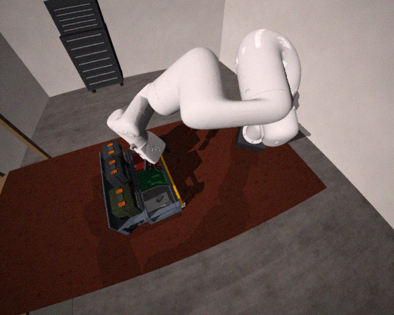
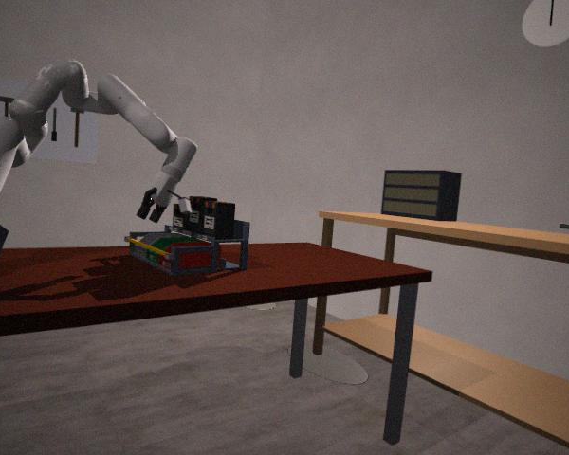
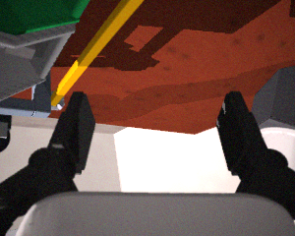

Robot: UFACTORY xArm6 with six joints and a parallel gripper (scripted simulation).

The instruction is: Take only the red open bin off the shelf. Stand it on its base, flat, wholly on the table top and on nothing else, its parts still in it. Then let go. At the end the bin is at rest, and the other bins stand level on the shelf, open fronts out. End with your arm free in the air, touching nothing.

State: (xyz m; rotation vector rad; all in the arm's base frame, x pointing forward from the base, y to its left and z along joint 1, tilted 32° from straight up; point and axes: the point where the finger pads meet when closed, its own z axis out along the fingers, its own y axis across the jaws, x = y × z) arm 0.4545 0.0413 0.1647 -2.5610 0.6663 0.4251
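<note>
Now: the yellow bar 10 cm below my hand. From my hand the other things lie so: grey bin 7 cm ahead, 14 cm to the left, 12 cm below; then red open bin 13 cm ahead, 7 cm to the right, 12 cm below; then green bin 10 cm ahead, 3 cm to the left, 12 cm below.
</note>
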